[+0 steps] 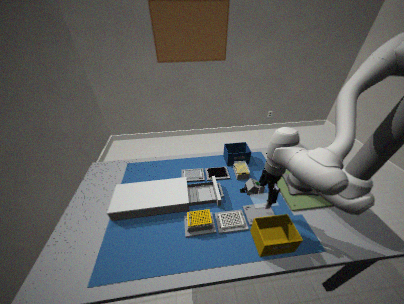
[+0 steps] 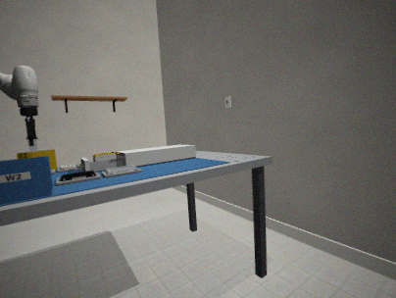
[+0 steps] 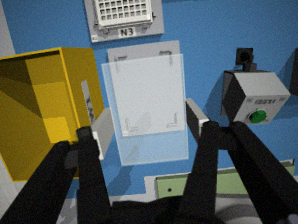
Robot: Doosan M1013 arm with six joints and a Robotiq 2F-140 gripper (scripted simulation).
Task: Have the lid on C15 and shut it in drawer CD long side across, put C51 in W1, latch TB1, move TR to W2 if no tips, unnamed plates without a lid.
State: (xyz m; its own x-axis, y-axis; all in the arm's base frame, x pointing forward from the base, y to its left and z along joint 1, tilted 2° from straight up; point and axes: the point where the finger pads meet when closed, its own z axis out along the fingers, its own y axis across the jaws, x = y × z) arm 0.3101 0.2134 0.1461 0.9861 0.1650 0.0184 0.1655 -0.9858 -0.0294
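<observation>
Now: the white plate 17 cm ahead of my hand, 5 cm to the left of it and 13 cm below it. Also, from my hand: plate lid (2 cm below); then yellow waste bin W1 (3 cm behind, 15 cm to the left, 11 cm below); then DONE key box (17 cm to the right, 10 cm below).
</observation>
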